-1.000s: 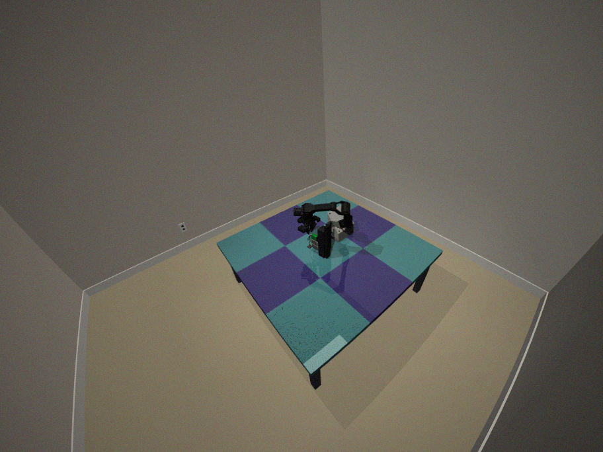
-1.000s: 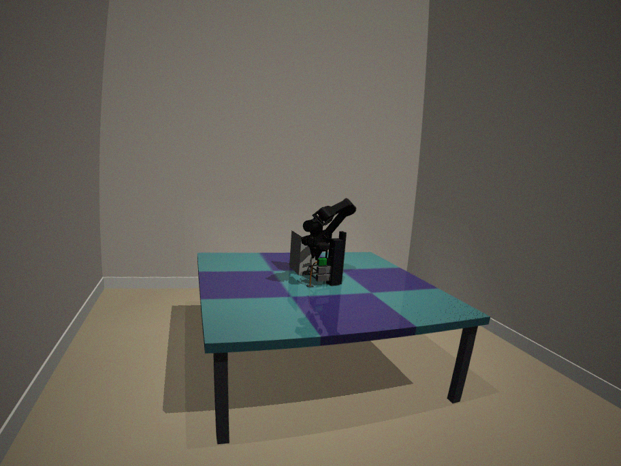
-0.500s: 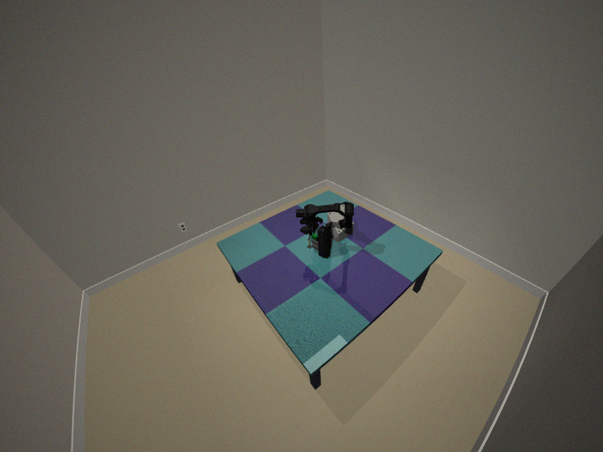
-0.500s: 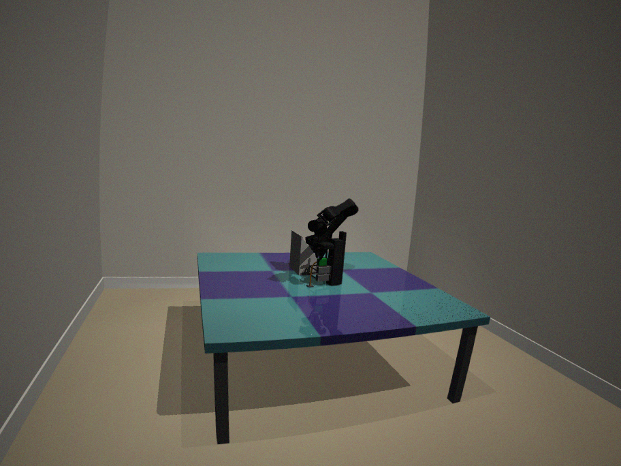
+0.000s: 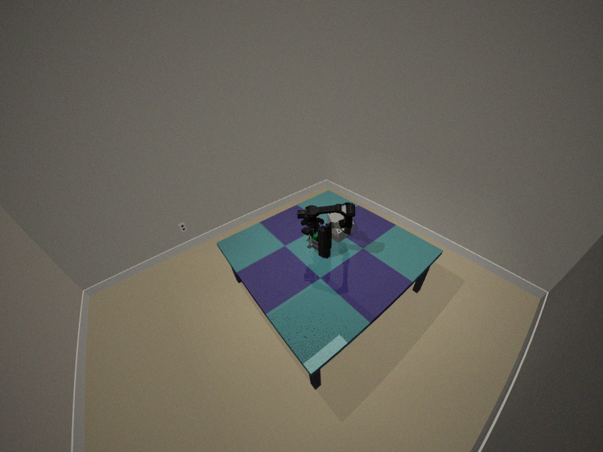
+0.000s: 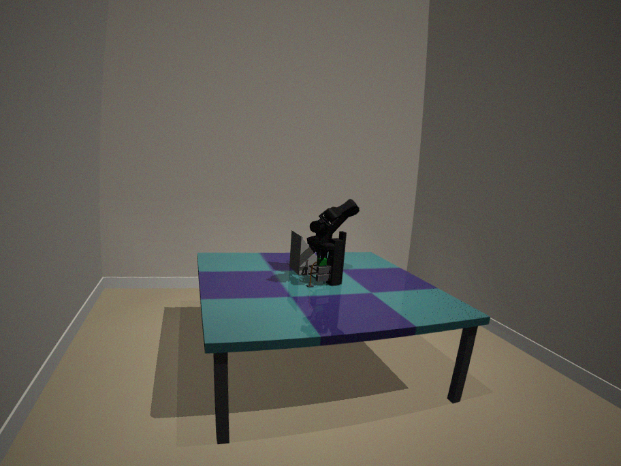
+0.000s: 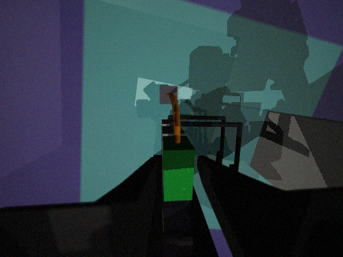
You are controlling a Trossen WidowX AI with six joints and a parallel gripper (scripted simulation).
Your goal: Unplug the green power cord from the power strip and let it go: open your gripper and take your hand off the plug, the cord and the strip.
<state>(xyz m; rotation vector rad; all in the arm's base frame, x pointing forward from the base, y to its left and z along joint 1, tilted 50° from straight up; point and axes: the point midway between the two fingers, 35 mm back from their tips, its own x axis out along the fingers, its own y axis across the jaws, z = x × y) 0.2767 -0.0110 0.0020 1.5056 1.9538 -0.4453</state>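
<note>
Right now the green plug is 30 mm to the left of my gripper tip, 10 mm below it and 10 mm behind it. Also, from my gripper tip: black upright block (100 mm to the left, 30 mm behind, 20 mm below).
</note>
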